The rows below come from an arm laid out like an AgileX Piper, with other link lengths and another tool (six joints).
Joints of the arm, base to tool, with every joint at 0 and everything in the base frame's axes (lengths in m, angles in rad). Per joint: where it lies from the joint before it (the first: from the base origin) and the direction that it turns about. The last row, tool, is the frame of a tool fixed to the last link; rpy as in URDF.
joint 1: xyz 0.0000 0.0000 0.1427 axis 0 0 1
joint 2: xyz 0.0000 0.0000 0.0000 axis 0 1 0
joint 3: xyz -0.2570 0.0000 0.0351 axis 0 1 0
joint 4: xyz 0.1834 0.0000 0.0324 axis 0.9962 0 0.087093
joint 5: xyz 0.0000 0.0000 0.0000 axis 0 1 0
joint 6: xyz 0.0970 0.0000 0.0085 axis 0.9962 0 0.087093
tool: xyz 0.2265 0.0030 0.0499 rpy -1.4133 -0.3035 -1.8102
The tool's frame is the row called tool.
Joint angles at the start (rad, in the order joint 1, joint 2, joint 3, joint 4, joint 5, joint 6): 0.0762 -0.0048 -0.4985 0.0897 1.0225 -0.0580
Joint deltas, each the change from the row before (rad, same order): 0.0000 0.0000 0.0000 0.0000 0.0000 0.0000; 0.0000 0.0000 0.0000 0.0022 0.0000 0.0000; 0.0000 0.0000 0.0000 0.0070 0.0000 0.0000; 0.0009 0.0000 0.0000 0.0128 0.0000 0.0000; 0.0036 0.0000 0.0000 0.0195 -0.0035 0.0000; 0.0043 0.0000 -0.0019 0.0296 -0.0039 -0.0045; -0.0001 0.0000 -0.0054 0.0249 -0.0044 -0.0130
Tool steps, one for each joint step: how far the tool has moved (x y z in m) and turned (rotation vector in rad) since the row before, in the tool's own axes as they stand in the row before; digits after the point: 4 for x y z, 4 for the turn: 0.0000 0.0000 0.0000 0.0000 0.0000 0.0000; -0.0005 -0.0002 -0.0001 0.0005 -0.0017 0.0013; -0.0017 -0.0007 -0.0004 0.0015 -0.0055 0.0040; -0.0032 -0.0014 -0.0007 0.0030 -0.0109 0.0070; -0.0048 -0.0032 -0.0013 0.0085 -0.0172 0.0106; -0.0071 -0.0052 -0.0023 0.0138 -0.0250 0.0121; -0.0049 -0.0061 -0.0024 0.0171 -0.0161 0.0029
